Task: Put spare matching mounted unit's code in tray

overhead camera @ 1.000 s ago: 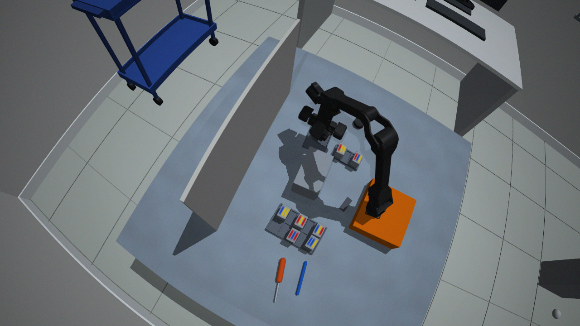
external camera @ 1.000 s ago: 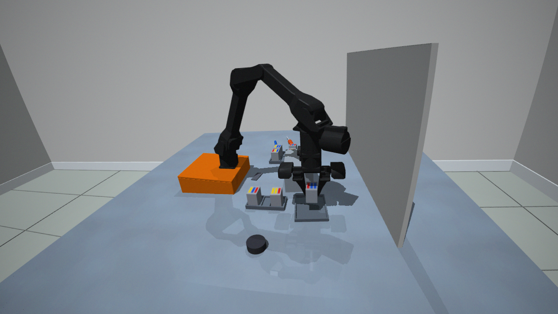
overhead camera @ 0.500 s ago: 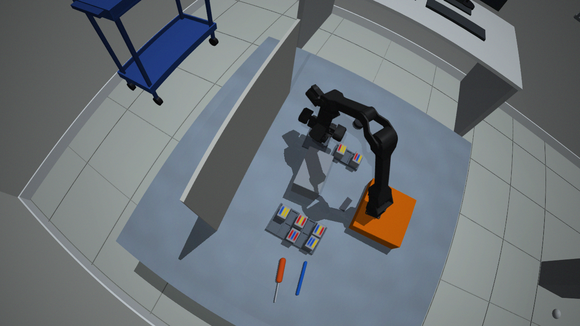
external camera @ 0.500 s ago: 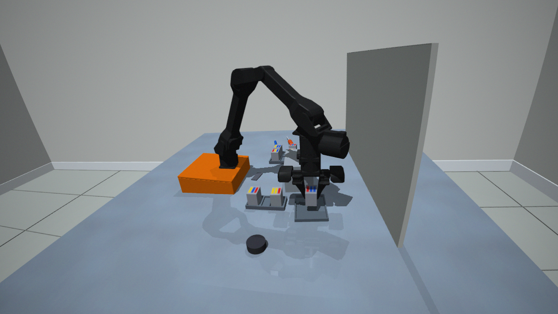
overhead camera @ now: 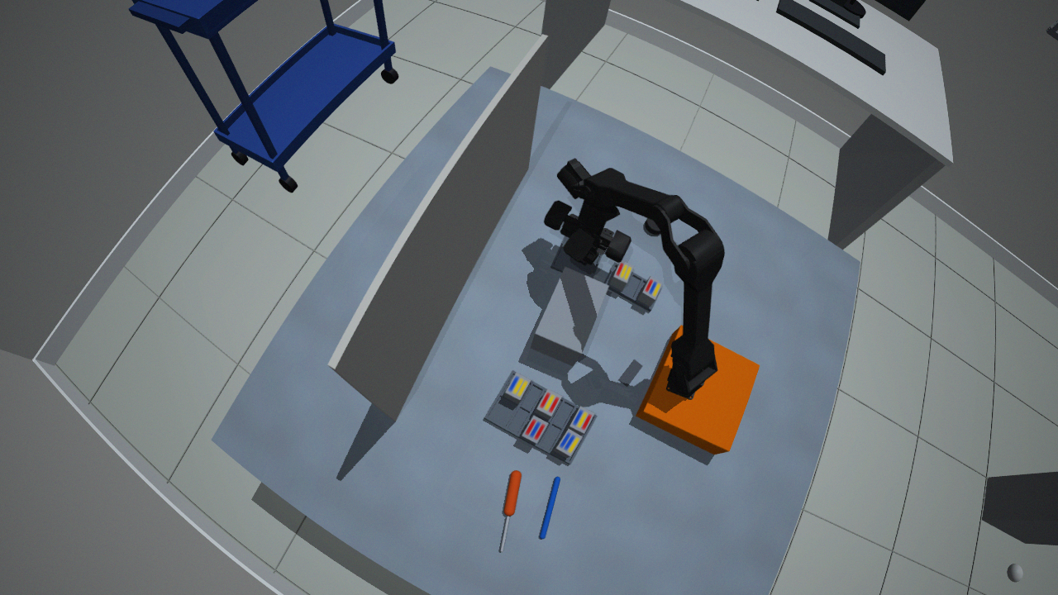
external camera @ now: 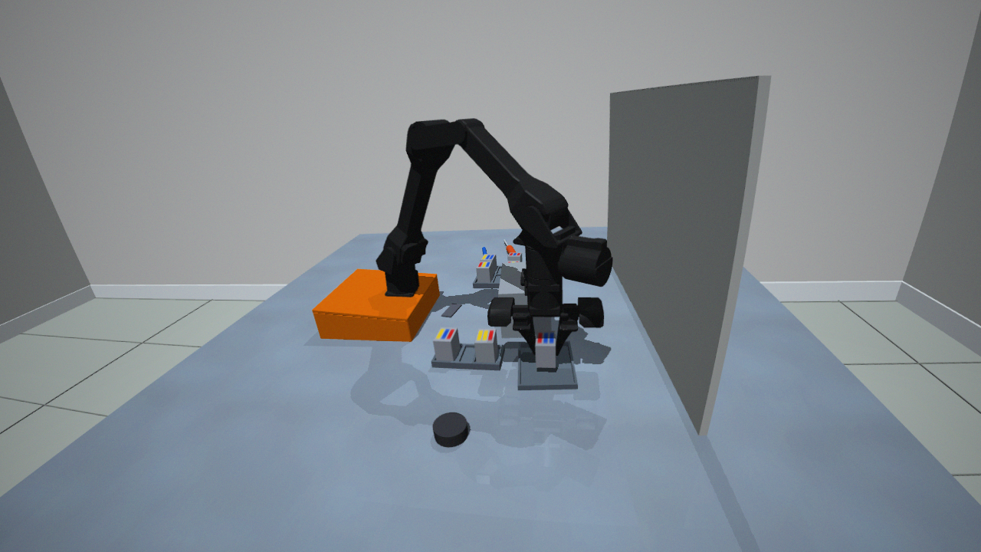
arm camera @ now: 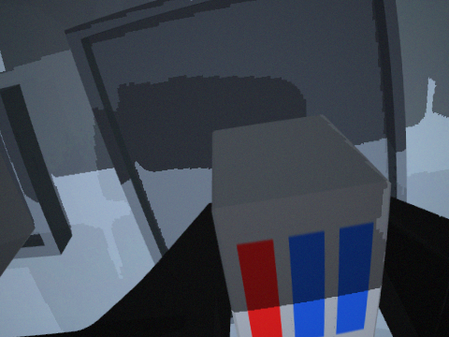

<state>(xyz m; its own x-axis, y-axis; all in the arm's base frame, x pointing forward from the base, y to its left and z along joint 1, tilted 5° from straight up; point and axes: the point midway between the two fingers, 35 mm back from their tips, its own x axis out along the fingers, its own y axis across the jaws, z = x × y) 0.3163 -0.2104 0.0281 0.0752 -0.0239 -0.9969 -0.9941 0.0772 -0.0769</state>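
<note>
My gripper tip is 2 cm below the grey spare. Round my gripper tip: black puck 14 cm behind, 16 cm to the right, 2 cm below; then dark tray 2 cm below; then mounted unit 4 cm behind, 19 cm to the left, 3 cm above.
</note>
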